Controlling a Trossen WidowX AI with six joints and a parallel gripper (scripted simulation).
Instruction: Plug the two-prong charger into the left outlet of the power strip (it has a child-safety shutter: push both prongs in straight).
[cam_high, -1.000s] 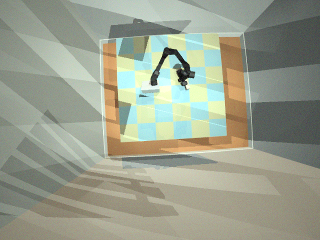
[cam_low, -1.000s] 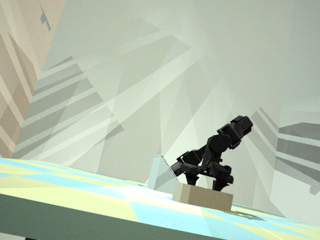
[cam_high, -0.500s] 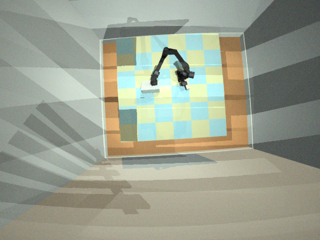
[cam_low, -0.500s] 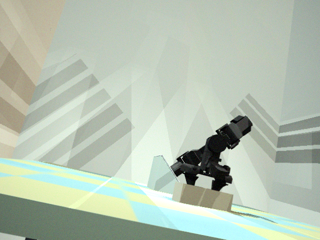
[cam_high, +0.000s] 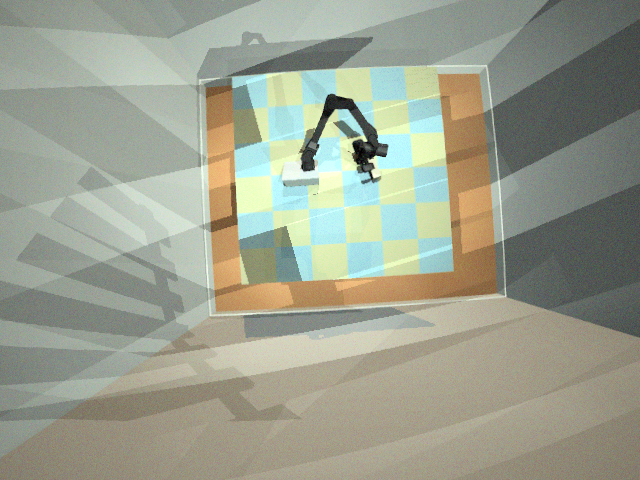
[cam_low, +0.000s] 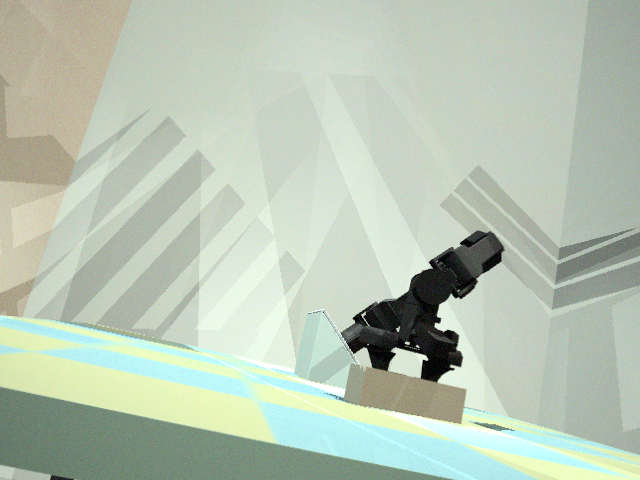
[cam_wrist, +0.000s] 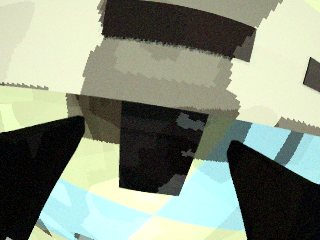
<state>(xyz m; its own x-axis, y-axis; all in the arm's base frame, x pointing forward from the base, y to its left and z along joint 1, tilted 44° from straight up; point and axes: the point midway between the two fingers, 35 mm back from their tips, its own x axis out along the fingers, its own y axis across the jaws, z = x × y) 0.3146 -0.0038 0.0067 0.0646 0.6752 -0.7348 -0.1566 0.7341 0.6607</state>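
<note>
My gripper tip is 20 mm short of the dark charger and 10 mm below it.
</note>
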